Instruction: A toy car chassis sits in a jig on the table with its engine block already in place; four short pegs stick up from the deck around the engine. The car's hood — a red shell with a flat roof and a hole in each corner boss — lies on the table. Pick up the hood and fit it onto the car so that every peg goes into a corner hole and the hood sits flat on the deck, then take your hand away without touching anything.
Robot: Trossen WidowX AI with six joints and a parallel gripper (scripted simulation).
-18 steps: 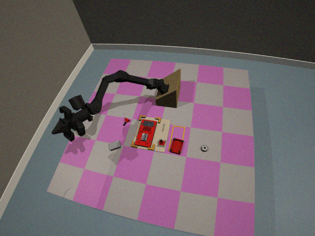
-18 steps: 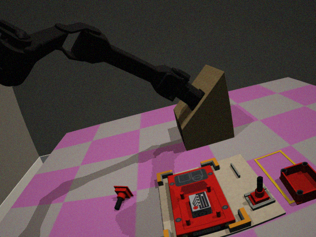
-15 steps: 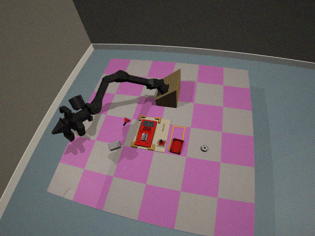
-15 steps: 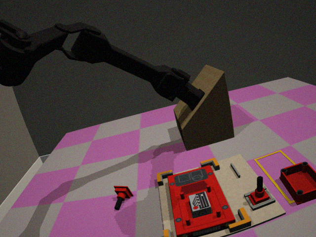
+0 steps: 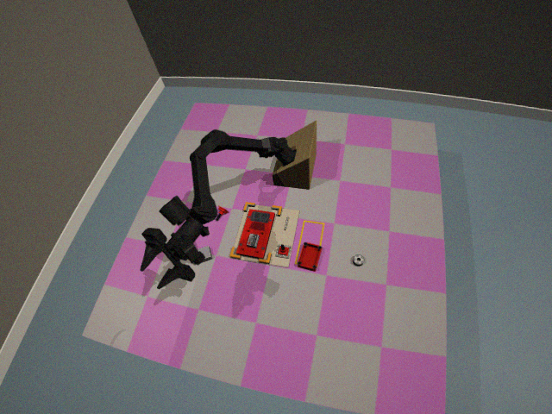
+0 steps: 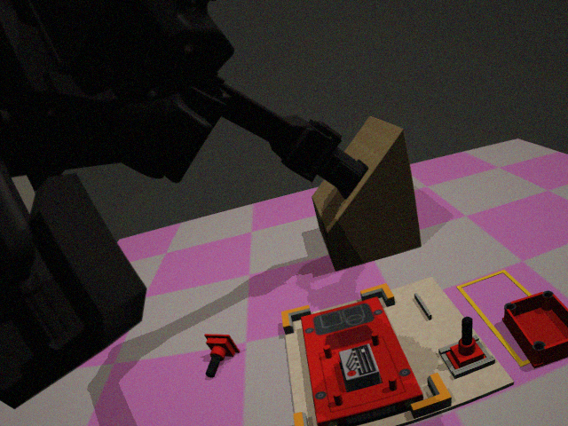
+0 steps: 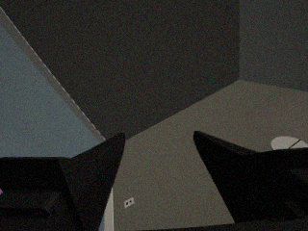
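Right now my gripper tip is 29 cm past the red hood, 37 cm to the right of it and 37 cm above it.
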